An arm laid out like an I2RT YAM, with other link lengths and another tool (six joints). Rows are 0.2 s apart.
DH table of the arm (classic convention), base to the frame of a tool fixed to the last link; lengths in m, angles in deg. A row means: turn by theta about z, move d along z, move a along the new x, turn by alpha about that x. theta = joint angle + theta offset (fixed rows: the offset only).
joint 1: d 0.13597; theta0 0; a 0.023; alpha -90
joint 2: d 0; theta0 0; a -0.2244; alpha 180
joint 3: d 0; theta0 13.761; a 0.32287; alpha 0
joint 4: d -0.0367; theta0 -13.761; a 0.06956; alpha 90
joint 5: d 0.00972; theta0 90; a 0; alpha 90
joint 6: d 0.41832; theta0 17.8; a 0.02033; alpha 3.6
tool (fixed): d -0.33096; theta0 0; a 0; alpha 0
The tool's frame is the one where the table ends.
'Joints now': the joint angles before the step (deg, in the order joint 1, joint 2, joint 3, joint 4, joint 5, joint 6). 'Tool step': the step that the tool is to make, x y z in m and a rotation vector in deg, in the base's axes. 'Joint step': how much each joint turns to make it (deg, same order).
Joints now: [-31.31, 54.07, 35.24, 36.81, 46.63, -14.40]
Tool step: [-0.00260, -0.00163, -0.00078, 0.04, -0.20, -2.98]
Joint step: [-0.04, 1.04, 0.26, 1.81, 2.83, -1.20]
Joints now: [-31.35, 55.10, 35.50, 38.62, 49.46, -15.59]
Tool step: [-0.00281, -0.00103, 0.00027, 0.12, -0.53, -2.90]
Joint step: [-0.02, 0.85, 0.36, 1.63, 2.84, -0.97]
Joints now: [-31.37, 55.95, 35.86, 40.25, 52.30, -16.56]
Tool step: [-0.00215, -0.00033, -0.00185, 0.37, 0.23, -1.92]
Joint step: [-0.01, 0.46, 0.00, 0.72, 1.86, -0.80]
